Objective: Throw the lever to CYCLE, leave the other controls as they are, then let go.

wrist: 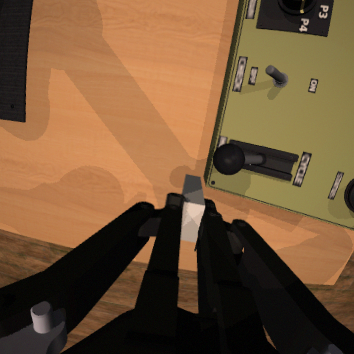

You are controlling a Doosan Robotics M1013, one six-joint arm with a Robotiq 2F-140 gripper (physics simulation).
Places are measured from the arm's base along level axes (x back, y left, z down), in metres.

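Pixels of known places: gripper, between the fingertips: (pixel 189 188).
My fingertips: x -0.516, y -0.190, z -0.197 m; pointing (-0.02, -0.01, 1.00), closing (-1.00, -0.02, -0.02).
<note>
Ahead of a thing's pixels: the offset from my fingertips to its top centre. "spot": to the spot under its first point. Level surfaces: height alone.
The lever's black ball knob (pixel 229 159) stands at the left end of its dark slot @[spot: dx -0.126, dy +0.030, dz +0.105 m] (pixel 272 159), with its grey shaft @[dx -0.081, dy +0.027, dz +0.059 m] (pixel 255 159) leaning left, away from the CYCLE label @[spot: dx -0.169, dy +0.027, dz +0.089 m] (pixel 302 169) at the slot's right end. The lever is mounted near the lower left corner of the green control panel @[dz +0.113 m] (pixel 270 120). My gripper (pixel 189 188) is shut with nothing held. Its pale fingertips are below and to the left of the knob, apart from it in the view, over the wooden table beside the panel's corner.
A toggle switch @[dx -0.093, dy +0.147, dz +0.073 m] (pixel 276 76) sticks up above the lever, leaning left, away from its ON label @[spot: dx -0.153, dy +0.147, dz +0.095 m] (pixel 313 85). A black rotary knob @[spot: dx -0.103, dy +0.245, dz +0.092 m] (pixel 296 4) is partly cut off at the top. A dark round control @[spot: dx -0.233, dy +0.011, dz +0.049 m] (pixel 351 195) shows at the right edge. A black board (pixel 14 60) lies at upper left on the table @[dz +0.200 m] (pixel 135 55).
</note>
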